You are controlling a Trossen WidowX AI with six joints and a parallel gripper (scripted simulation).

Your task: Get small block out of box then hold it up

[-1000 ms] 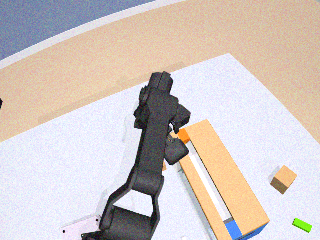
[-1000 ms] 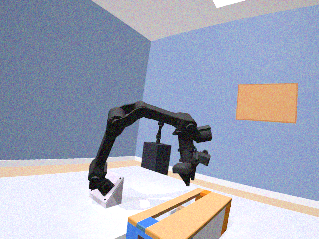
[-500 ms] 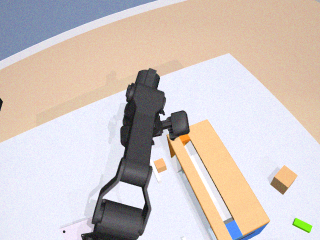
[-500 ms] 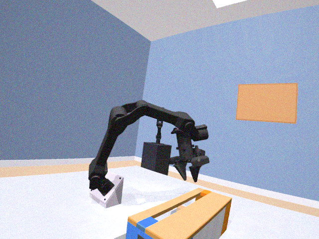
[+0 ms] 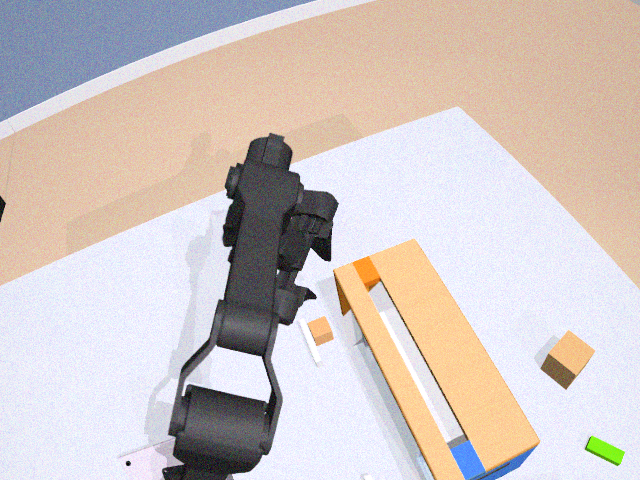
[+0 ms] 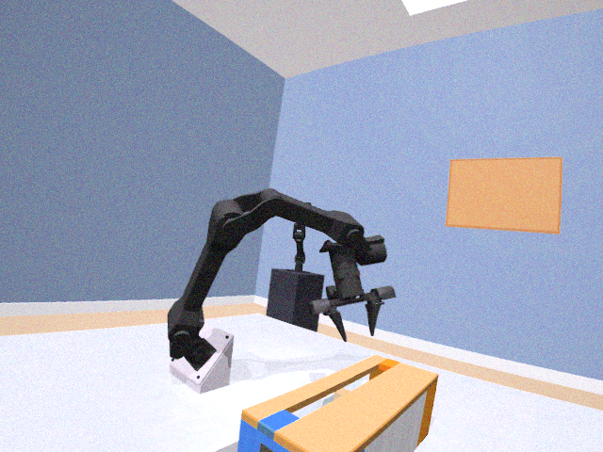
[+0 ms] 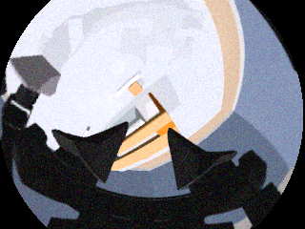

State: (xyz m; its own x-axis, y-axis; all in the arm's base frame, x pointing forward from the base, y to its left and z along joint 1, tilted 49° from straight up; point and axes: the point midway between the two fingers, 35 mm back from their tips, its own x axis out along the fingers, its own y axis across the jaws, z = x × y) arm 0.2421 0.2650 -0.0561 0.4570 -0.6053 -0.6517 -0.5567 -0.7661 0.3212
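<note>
The tan block is 20 mm behind my gripper tip and 150 mm below it. Round my gripper tip: box (70 mm ahead, 150 mm to the right, 100 mm below); then tan cube (340 mm ahead, 210 mm to the right, 130 mm below).
</note>
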